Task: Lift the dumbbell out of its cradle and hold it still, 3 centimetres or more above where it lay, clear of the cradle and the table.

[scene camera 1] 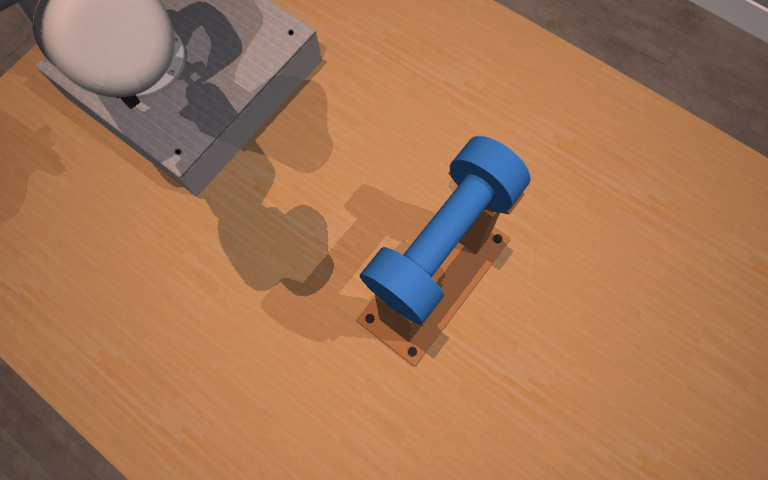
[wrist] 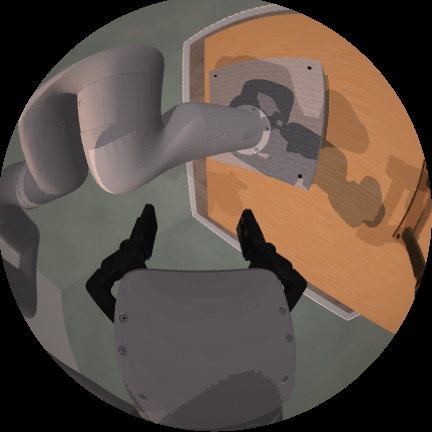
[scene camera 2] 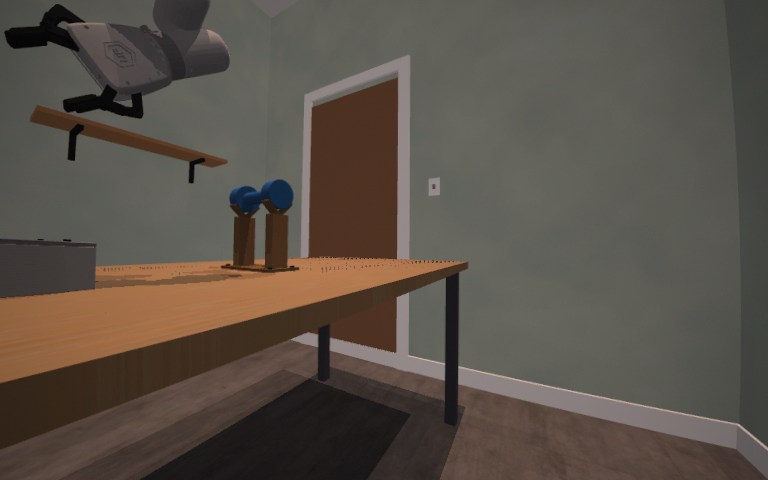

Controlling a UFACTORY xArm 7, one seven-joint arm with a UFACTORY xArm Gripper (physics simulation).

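Places are measured from the arm's base along level axes (x ahead, y left, z up), in centimetres.
Pixels of known places: gripper, fingertip midpoint: (wrist: pixel 197 216) (scene camera 2: pixel 37 74); arm's base at its link origin: (wrist: pixel 246 129).
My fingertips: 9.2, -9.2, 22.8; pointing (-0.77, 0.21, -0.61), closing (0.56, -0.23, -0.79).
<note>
For each thing: its top centre in the pictures, then the offset to it from my fingertips, as dx, dy, dz. Level surfaces: height alone.
- blue dumbbell at its top centre: (scene camera 1: pixel 450 214) (scene camera 2: pixel 261 183) +42.8, +2.0, -5.7
- brown cradle at its top centre: (scene camera 1: pixel 445 234) (scene camera 2: pixel 260 203) +42.8, +2.0, -11.6
- table at its surface level: dz -30.8
The blue dumbbell (scene camera 1: pixel 450 225) (scene camera 2: pixel 277 194) lies level, its two round ends resting in the forked tops of the brown cradle (scene camera 1: pixel 389 336) (scene camera 2: pixel 276 240) (wrist: pixel 414 215). The cradle has two upright posts on a flat base on the table (scene camera 1: pixel 566 367) (scene camera 2: pixel 169 316) (wrist: pixel 270 220). My gripper (scene camera 2: pixel 39 71) (wrist: pixel 197 216) is open and empty. In scene camera 2 it is high above the table, well away from the dumbbell, with its fingers pointing left, away from the cradle. The wrist view shows part of the cradle at its right edge; most of the dumbbell is out of that view.
A grey metal block (scene camera 1: pixel 249 130) (scene camera 2: pixel 45 266) (wrist: pixel 305 95) on the table carries the arm's base, left of the cradle in both scene views. The arm (scene camera 1: pixel 107 45) (wrist: pixel 120 120) rises from it. A wooden wall shelf (scene camera 2: pixel 130 138) is in the background of scene camera 2.
</note>
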